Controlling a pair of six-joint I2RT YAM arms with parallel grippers.
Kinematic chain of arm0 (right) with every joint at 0, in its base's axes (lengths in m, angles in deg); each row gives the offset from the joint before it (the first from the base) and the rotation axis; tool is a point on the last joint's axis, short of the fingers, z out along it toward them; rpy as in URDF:
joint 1: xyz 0 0 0.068 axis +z
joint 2: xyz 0.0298 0.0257 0.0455 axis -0.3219 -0.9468 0
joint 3: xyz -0.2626 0.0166 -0.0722 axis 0.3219 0.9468 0
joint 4: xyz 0.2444 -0.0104 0.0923 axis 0.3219 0.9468 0
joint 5: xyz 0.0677 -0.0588 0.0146 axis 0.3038 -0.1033 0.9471
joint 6: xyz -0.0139 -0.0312 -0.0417 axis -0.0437 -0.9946 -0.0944
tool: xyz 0 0 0 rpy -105.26 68.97 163.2
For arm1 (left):
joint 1: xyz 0 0 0.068 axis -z
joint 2: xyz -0.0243 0.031 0.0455 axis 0.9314 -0.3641 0
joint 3: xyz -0.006 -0.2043 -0.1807 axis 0.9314 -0.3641 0
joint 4: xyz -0.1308 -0.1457 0.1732 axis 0.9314 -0.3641 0
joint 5: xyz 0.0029 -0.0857 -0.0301 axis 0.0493 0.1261 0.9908
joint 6: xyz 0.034 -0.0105 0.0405 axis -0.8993 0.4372 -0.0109
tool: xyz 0 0 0 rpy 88.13 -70.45 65.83
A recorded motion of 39 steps. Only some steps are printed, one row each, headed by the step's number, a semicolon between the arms.
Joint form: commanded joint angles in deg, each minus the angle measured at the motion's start. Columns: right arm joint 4, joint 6, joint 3, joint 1, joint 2, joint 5; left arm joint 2, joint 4, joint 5, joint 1, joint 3, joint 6.
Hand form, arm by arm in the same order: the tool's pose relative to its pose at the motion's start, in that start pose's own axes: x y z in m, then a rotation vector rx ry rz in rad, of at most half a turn. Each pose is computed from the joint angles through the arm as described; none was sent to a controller.
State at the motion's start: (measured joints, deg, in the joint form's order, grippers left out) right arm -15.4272 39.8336 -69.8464 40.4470 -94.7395 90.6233; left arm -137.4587 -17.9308 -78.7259 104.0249 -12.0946 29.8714
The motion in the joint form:
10: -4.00 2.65 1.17 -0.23 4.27 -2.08; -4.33 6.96 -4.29 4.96 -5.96 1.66
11: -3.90 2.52 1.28 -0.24 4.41 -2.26; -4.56 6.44 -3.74 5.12 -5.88 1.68
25: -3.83 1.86 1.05 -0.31 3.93 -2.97; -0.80 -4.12 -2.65 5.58 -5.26 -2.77
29: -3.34 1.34 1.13 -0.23 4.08 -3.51; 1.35 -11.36 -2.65 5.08 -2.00 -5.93
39: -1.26 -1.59 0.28 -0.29 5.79 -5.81; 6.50 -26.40 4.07 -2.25 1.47 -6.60
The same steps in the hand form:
10: -0.0075 0.0109 -0.0210 -0.0435 -0.1179 0.0122; 0.0598 0.0107 0.0041 -0.0303 0.0503 -0.0381
11: -0.0071 0.0107 -0.0215 -0.0401 -0.1192 0.0105; 0.0623 0.0110 0.0048 -0.0290 0.0672 -0.0394
25: -0.0080 0.0095 -0.0195 -0.0257 -0.1238 0.0018; 0.0581 0.0019 -0.0052 -0.0751 0.1681 0.0323
29: -0.0071 0.0091 -0.0199 -0.0144 -0.1234 -0.0053; 0.0407 -0.0089 -0.0072 -0.0971 0.1897 0.0856
39: -0.0102 0.0137 -0.0308 0.0165 -0.1553 -0.0559; -0.0077 0.0047 -0.0287 -0.1726 0.2682 0.0626

